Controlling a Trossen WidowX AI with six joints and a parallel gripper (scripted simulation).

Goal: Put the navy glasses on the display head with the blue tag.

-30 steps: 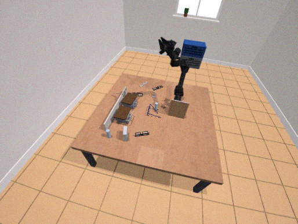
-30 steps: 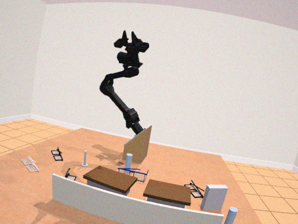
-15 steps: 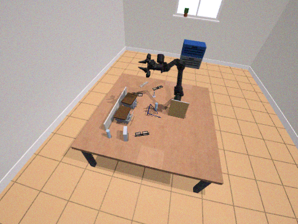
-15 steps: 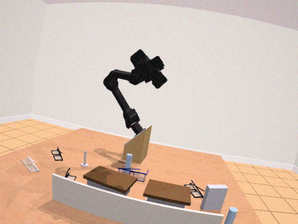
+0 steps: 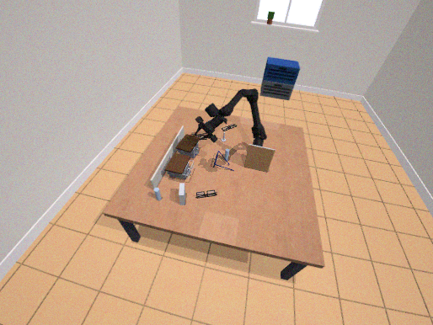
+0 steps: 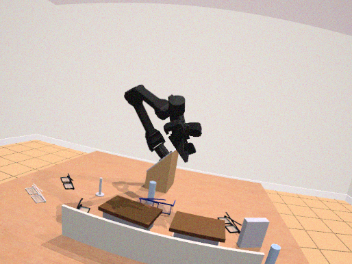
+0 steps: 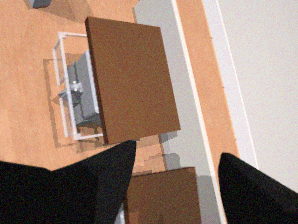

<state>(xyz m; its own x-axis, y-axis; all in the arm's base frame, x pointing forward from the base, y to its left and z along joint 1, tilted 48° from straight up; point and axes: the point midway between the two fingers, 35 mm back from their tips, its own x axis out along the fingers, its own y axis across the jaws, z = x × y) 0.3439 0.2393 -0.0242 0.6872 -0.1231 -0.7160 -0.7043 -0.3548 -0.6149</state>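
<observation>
My gripper tip is 380 mm to the left of the post, 260 mm above it and 80 mm past it. The rest, counted from my gripper tip: white panel 230 mm below, 220 mm ahead, 10 mm to the left; white box 290 mm to the left, 230 mm below, 30 mm behind.
</observation>
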